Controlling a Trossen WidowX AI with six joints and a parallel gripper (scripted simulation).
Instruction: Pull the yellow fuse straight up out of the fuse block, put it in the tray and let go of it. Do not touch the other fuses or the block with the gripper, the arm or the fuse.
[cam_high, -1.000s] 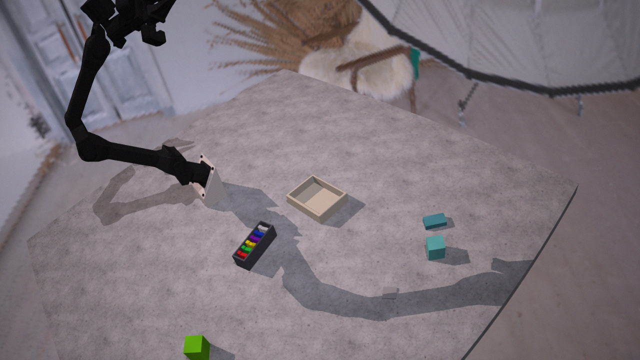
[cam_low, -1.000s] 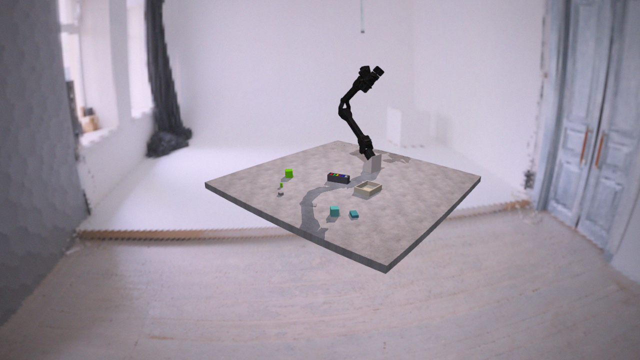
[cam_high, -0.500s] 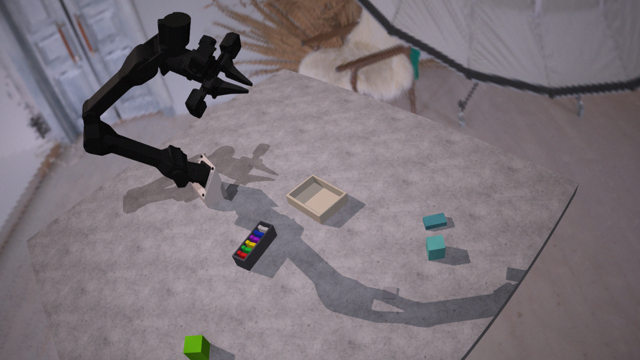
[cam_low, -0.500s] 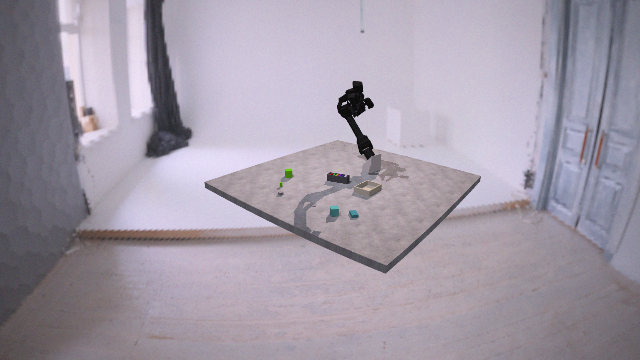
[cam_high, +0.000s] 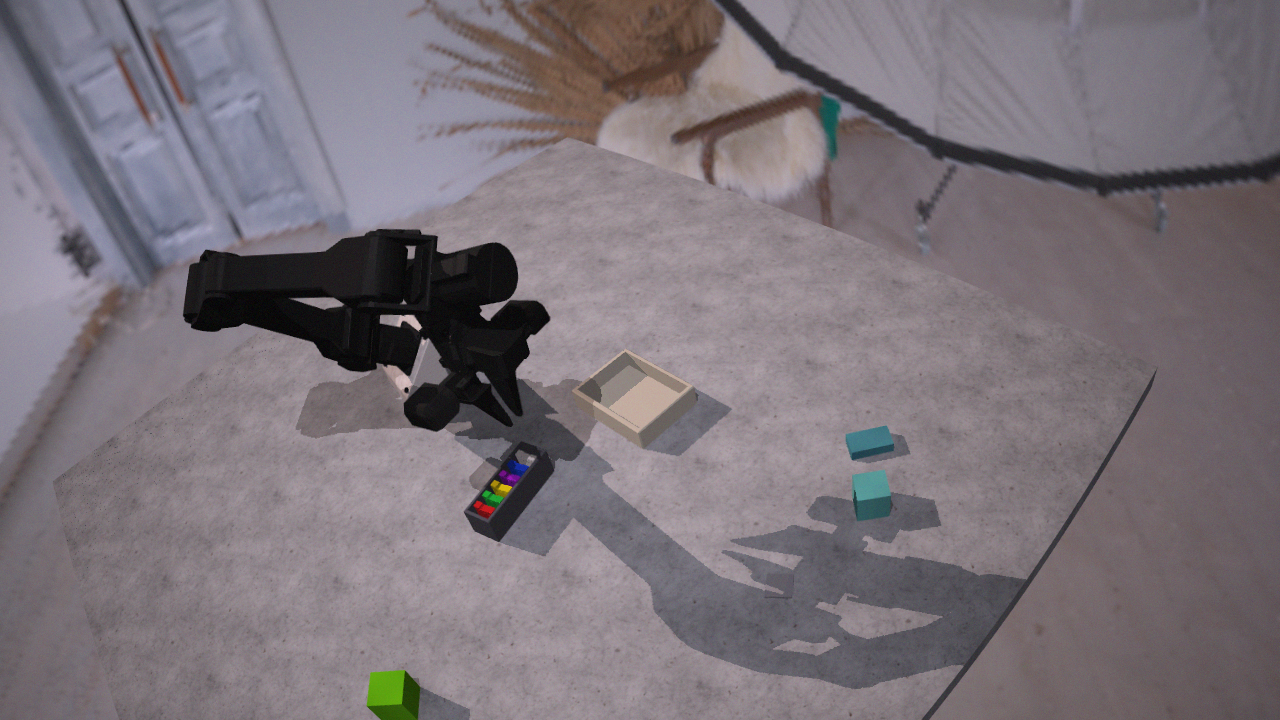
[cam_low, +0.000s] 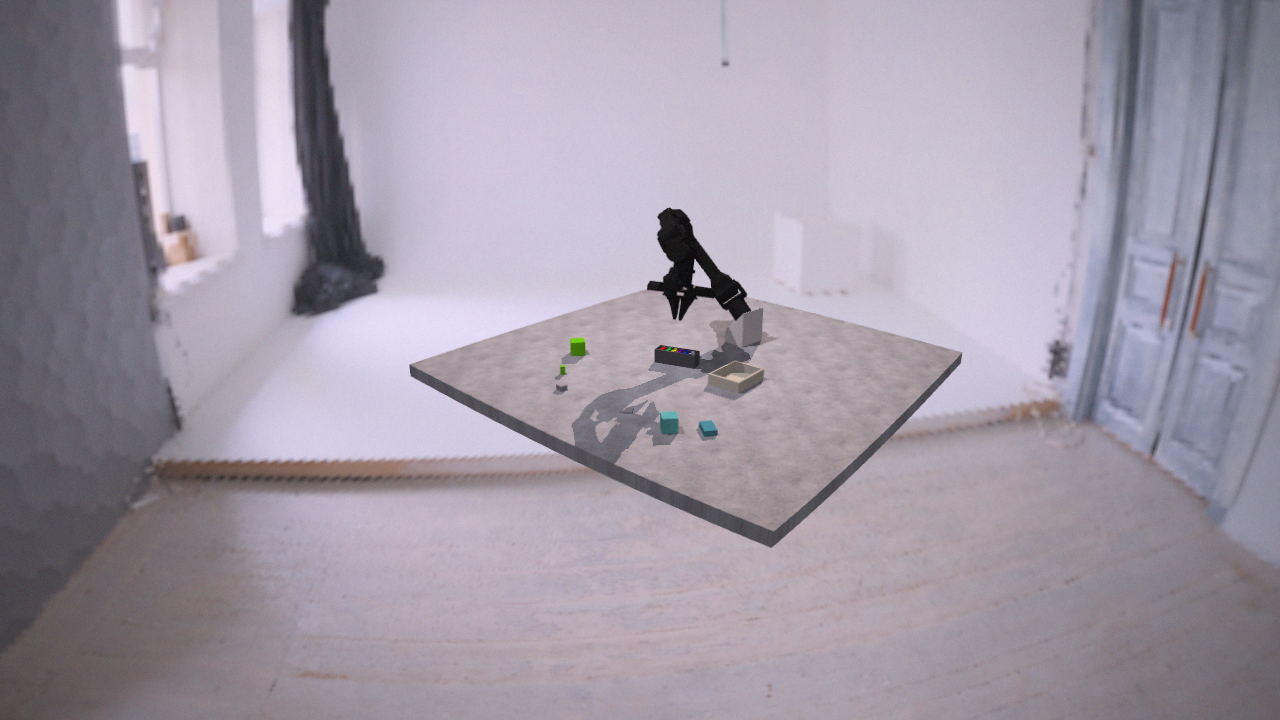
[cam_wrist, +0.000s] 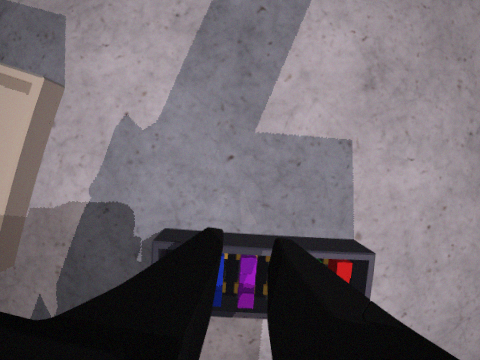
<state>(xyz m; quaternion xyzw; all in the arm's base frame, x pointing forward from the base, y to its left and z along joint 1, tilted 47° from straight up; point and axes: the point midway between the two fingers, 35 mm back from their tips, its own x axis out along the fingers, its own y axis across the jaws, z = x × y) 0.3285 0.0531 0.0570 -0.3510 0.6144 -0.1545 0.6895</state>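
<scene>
My gripper tip is now 30 mm past the yellow fuse, 40 mm to the left of it and 120 mm above it. From my gripper tip the other things lie so: small grey tile: 300 mm ahead, 90 mm to the left, 140 mm below; beige tray: 40 mm behind, 180 mm to the left, 140 mm below.
</scene>
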